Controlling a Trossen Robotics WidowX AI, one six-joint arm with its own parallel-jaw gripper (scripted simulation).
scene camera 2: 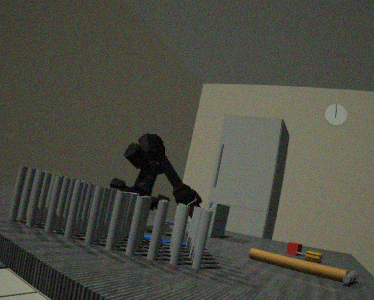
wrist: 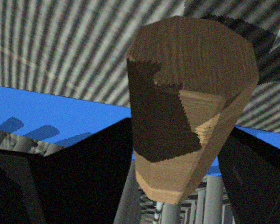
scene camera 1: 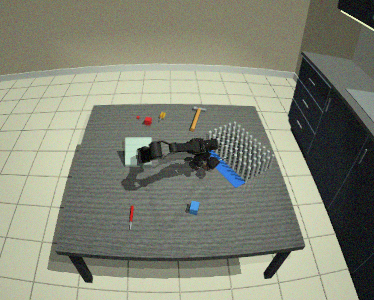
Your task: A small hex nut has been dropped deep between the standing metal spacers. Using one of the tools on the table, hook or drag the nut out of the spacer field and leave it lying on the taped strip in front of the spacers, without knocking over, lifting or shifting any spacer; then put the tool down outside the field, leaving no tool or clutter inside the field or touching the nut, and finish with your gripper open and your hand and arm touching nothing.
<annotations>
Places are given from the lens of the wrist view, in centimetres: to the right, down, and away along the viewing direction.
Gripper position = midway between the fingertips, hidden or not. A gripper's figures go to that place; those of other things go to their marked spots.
gripper [wrist: 175, 129]: 2, 1, 10
wooden-handled hook tool [wrist: 189, 79]: 1, -1, 5
</annotations>
